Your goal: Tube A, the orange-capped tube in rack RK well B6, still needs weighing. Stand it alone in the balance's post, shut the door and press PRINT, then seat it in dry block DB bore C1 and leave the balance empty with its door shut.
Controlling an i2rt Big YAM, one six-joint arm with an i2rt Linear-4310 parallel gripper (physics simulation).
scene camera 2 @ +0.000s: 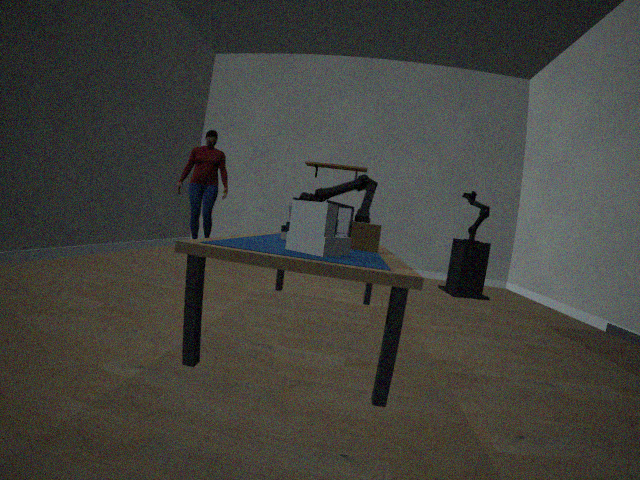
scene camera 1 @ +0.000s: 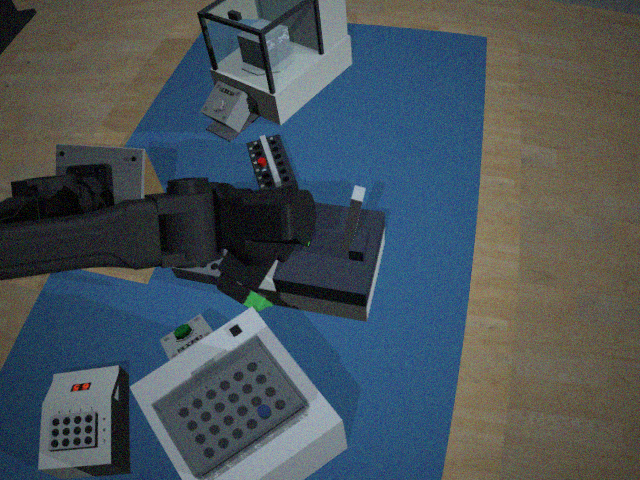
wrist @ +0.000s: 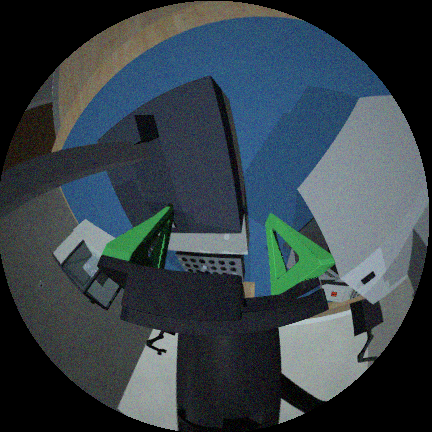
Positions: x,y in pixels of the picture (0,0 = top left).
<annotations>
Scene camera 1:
gripper: 287,274
dark box with upright lever: 336,275, touched by the gripper
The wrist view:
gripper: 222,213
balance: 78,254
white box: 359,192
</annotations>
